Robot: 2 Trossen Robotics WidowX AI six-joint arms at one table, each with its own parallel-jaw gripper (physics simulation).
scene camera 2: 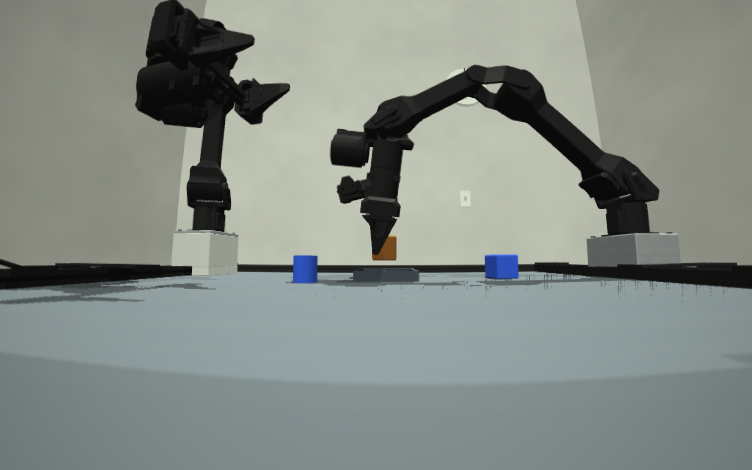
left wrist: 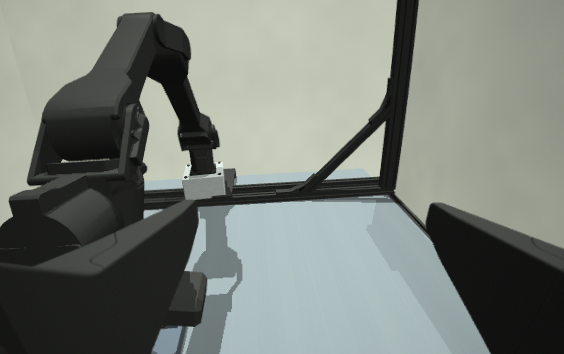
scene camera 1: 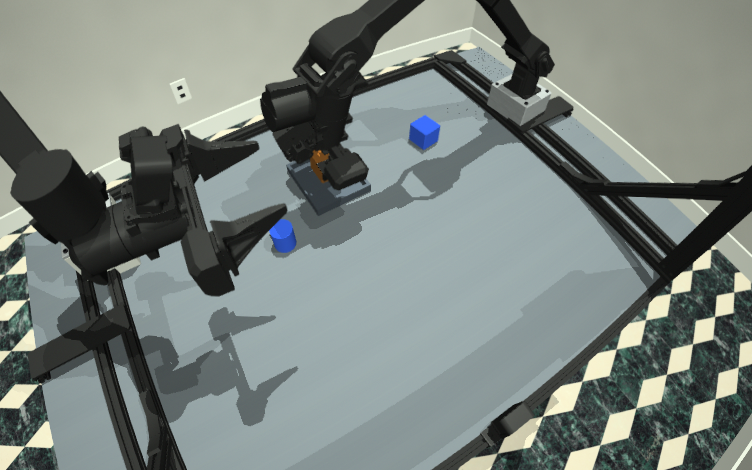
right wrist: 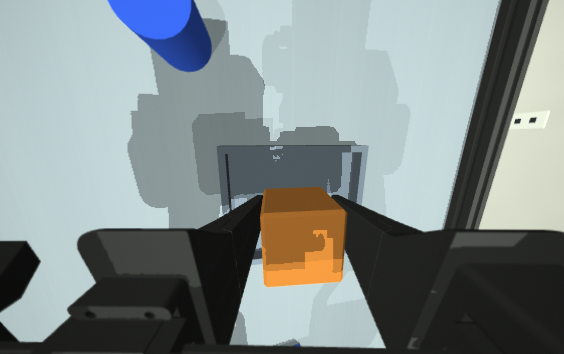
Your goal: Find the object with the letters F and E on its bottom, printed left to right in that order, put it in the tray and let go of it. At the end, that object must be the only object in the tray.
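Places are measured from the left arm's base along level axes (x ahead, y left, z up), in metres.
Pixels of known places: left gripper, fingertip midpoint: (scene camera 2: 273, 66) (left wrist: 313, 212) (scene camera 1: 271, 174); right gripper, fingertip midpoint: (scene camera 2: 375, 252) (scene camera 1: 318, 169) (right wrist: 297, 201); left arm's base, link origin: (scene camera 2: 207, 232); right arm's base, link origin: (scene camera 2: 629, 235) (left wrist: 203, 170) (scene camera 1: 522, 87).
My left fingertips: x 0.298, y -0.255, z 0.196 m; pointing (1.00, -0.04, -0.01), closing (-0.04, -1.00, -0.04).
Note:
For each thing: its top centre in the pictures, then the offset to it from my left fingertips. "spot": a spot on its surface instead.
- orange cube, top centre: (right wrist: 310, 254) (scene camera 1: 325, 153) (scene camera 2: 384, 234) dx +0.134, dy +0.200, dz -0.211 m
- grey tray, top centre: (right wrist: 297, 207) (scene camera 1: 327, 174) (scene camera 2: 386, 269) dx +0.136, dy +0.211, dz -0.277 m
- blue cylinder, top centre: (scene camera 1: 281, 228) (scene camera 2: 305, 255) dx +0.010, dy +0.117, dz -0.251 m
- blue cube, top centre: (scene camera 1: 425, 124) (scene camera 2: 500, 254) dx +0.360, dy +0.219, dz -0.250 m
- black metal frame, surface spot: (scene camera 1: 554, 155) (left wrist: 265, 193) spot: dx +0.577, dy +0.042, dz -0.276 m
My right gripper (scene camera 2: 378, 252) (right wrist: 297, 201) is shut on an orange cube (scene camera 1: 318, 165) (scene camera 2: 386, 248) (right wrist: 303, 245) and holds it a little above the grey tray (scene camera 1: 318, 210) (scene camera 2: 413, 275) (right wrist: 222, 172). The cube's bottom is hidden. A blue cylinder (scene camera 1: 283, 236) (scene camera 2: 305, 269) (right wrist: 197, 50) stands outside the tray, to its left in scene camera 2. A blue cube (scene camera 1: 424, 133) (scene camera 2: 501, 266) sits to the tray's right there. No letters show on any object. My left gripper (scene camera 1: 272, 177) (scene camera 2: 271, 63) (left wrist: 313, 212) is open and empty, high above the table.
In scene camera 1, the left gripper's lower finger overlaps the view beside the blue cylinder. A black metal frame (scene camera 1: 554, 155) (left wrist: 260, 192) runs round the table. The right arm's pale base (scene camera 1: 519, 100) (scene camera 2: 633, 249) (left wrist: 204, 186) stands at the table's edge.

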